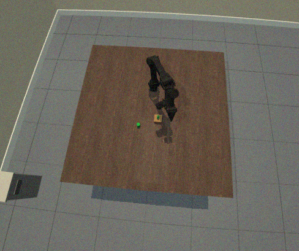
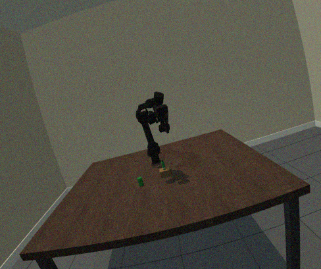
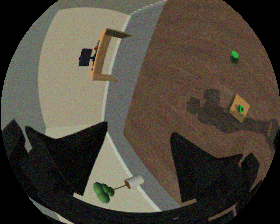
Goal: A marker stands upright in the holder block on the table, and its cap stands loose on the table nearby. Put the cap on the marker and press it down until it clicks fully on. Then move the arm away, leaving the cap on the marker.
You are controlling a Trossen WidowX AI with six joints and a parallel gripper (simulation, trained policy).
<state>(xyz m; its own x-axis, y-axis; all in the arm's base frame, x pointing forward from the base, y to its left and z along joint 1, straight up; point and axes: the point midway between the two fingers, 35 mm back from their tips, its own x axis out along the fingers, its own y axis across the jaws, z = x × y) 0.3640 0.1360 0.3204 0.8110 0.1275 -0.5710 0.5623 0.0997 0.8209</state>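
Now: gripper tip 3 cm past the green cap, 24 cm to the left of it and 28 cm above it. Also, from my gripper tip: green marker 10 cm behind, 8 cm to the right, 23 cm below; tan holder block 10 cm behind, 8 cm to the right, 28 cm below.
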